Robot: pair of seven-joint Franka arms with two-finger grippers.
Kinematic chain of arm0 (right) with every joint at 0, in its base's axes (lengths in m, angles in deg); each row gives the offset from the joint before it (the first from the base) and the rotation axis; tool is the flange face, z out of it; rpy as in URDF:
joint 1: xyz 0 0 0.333 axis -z
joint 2: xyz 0 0 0 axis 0.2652 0.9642 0
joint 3: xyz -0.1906 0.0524 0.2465 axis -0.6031 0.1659 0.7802
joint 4: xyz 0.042 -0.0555 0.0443 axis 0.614 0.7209 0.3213
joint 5: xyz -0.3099 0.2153 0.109 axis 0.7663 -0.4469 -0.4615
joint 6: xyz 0 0 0 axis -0.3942 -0.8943 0.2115
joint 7: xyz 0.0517 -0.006 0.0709 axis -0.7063 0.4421 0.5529
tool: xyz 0.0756 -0.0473 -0.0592 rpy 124.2 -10.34 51
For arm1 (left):
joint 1: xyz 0 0 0.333 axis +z
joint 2: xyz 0 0 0 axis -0.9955 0.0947 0
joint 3: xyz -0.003 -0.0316 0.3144 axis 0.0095 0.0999 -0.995
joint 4: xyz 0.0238 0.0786 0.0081 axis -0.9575 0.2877 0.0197
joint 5: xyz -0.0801 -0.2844 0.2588 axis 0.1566 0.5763 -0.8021
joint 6: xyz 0 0 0 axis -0.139 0.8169 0.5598
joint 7: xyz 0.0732 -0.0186 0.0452 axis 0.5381 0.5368 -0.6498
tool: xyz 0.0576 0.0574 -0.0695 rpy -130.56 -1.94 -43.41
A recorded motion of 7 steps. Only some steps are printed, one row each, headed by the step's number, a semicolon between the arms.
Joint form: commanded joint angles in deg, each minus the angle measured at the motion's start. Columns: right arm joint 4, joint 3, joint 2, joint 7, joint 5, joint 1, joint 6; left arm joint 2, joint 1, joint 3, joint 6, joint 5, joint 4, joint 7.
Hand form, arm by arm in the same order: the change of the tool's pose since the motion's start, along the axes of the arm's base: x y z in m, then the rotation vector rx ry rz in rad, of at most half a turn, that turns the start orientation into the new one. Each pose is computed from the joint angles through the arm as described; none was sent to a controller.
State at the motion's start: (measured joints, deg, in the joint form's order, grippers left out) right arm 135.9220 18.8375 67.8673 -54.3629 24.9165 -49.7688 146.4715; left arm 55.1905 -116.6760 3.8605 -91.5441 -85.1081 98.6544 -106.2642
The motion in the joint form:
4: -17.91 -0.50 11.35 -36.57 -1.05 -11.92 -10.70; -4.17 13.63 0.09 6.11 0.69 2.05 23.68
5: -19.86 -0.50 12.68 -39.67 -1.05 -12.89 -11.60; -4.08 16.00 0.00 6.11 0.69 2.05 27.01
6: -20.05 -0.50 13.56 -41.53 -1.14 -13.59 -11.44; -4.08 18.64 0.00 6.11 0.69 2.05 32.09
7: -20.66 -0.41 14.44 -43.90 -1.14 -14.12 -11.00; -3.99 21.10 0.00 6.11 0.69 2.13 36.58
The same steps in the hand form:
4: -0.0211 0.1585 -0.0152 -0.0331 0.0622 -0.4104; 0.0881 0.1538 0.0288 0.0607 0.0811 -0.1692
5: -0.0245 0.1731 -0.0180 -0.0383 0.0637 -0.4427; 0.1024 0.1821 0.0275 0.0612 0.0881 -0.1847
6: -0.0300 0.1795 -0.0270 -0.0466 0.0678 -0.4637; 0.1166 0.2133 0.0275 0.0602 0.0962 -0.2271
7: -0.0330 0.1868 -0.0325 -0.0459 0.0637 -0.4931; 0.1281 0.2430 0.0257 0.0593 0.1062 -0.2627

